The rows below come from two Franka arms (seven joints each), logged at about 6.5 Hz.
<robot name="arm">
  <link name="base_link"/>
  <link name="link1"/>
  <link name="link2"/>
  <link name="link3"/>
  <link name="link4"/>
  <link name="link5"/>
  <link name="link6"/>
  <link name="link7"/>
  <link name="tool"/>
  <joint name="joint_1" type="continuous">
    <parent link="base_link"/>
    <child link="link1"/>
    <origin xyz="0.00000 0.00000 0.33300" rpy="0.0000 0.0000 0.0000"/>
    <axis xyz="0 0 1"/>
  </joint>
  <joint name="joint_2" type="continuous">
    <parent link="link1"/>
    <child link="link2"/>
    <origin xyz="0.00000 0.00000 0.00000" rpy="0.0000 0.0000 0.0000"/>
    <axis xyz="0 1 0"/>
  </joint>
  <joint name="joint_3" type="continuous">
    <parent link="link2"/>
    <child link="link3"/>
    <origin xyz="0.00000 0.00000 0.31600" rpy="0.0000 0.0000 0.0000"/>
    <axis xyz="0 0 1"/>
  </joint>
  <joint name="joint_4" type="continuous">
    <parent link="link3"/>
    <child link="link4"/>
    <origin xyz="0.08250 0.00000 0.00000" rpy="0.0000 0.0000 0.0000"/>
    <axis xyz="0 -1 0"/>
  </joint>
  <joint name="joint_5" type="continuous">
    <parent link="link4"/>
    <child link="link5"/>
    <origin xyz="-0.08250 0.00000 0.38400" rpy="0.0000 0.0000 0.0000"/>
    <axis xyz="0 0 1"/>
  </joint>
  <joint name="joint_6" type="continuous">
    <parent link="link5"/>
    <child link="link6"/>
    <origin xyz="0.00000 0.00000 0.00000" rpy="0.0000 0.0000 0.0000"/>
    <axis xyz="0 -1 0"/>
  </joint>
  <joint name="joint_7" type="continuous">
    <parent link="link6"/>
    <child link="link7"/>
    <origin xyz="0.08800 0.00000 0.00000" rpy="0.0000 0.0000 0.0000"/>
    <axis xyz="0 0 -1"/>
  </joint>
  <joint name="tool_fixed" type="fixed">
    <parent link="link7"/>
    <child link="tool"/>
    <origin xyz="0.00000 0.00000 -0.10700" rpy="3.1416 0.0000 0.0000"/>
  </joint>
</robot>
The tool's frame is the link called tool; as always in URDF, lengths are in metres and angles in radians. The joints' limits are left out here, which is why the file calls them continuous.
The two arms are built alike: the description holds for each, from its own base.
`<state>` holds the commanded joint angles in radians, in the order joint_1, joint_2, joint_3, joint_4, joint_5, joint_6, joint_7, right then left.
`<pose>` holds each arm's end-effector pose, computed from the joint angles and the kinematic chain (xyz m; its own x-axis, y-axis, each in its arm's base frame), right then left.
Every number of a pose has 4 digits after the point.
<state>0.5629 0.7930 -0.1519 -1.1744 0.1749 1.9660 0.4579 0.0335 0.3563 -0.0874 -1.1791 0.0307 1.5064 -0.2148</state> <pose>0.6756 0.3425 0.3207 0.9975 -0.0681 -0.0182 -0.0689 -0.9963 -0.0510 0.6527 -0.0204 0.5876 0.9856 0.1667 -0.0271 0.1666 -0.9860 -0.0061</pose>
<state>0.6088 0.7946 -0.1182 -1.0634 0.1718 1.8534 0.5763 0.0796 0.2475 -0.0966 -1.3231 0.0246 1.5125 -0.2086</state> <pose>0.6517 0.3964 0.3610 0.9943 -0.0967 -0.0448 -0.0996 -0.9928 -0.0671 0.6228 0.0001 0.5904 0.9795 0.1934 -0.0555 0.1930 -0.9811 -0.0128</pose>
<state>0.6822 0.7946 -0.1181 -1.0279 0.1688 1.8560 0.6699 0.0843 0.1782 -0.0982 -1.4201 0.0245 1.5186 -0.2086</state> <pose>0.6241 0.4468 0.3783 0.9935 -0.1124 -0.0203 -0.1137 -0.9899 -0.0852 0.6024 -0.0003 0.5881 0.9779 0.1949 -0.0756 0.1937 -0.9808 -0.0233</pose>
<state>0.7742 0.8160 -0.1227 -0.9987 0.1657 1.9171 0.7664 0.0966 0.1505 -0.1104 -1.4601 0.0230 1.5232 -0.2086</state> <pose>0.5897 0.5075 0.3819 0.9923 -0.1210 0.0267 -0.1168 -0.9852 -0.1252 0.5941 -0.0007 0.5864 0.9774 0.1945 -0.0832 0.1931 -0.9809 -0.0242</pose>
